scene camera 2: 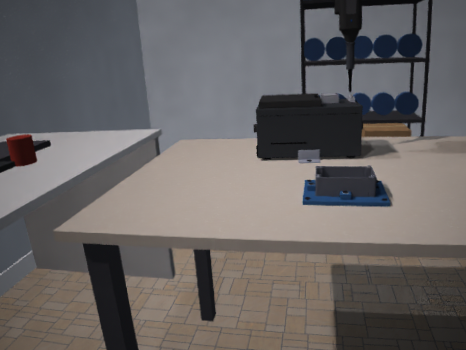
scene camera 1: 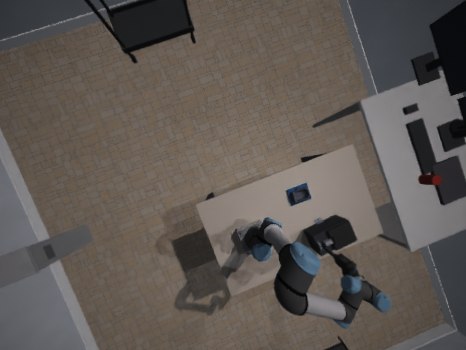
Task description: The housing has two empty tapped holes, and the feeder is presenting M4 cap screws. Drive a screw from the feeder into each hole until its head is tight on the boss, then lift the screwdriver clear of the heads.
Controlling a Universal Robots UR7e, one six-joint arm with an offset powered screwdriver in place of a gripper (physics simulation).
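Observation:
The grey housing (scene camera 1: 299, 194) (scene camera 2: 345, 184) is an open box in a blue fixture (scene camera 1: 290, 201) (scene camera 2: 345, 201) on the table. Its tapped holes and any screw heads in them are too small to make out. The black screw feeder (scene camera 1: 345, 231) (scene camera 2: 307, 132) stands behind it in the scene camera 2 view. My screwdriver (scene camera 1: 328, 246) (scene camera 2: 350, 91) points straight down, its thin bit at the pale pick-up part on the feeder's top, at the right end in the scene camera 2 view. Whether the bit touches or carries a screw cannot be told.
A small pale bracket (scene camera 1: 318, 220) (scene camera 2: 309, 156) stands between feeder and fixture. The arm's base is on the table, left of the feeder in the scene camera 1 view. A side desk (scene camera 1: 387, 150) (scene camera 2: 65, 160) bears a red cup (scene camera 1: 430, 179) (scene camera 2: 22, 150). A shelf rack (scene camera 2: 426, 75) stands behind.

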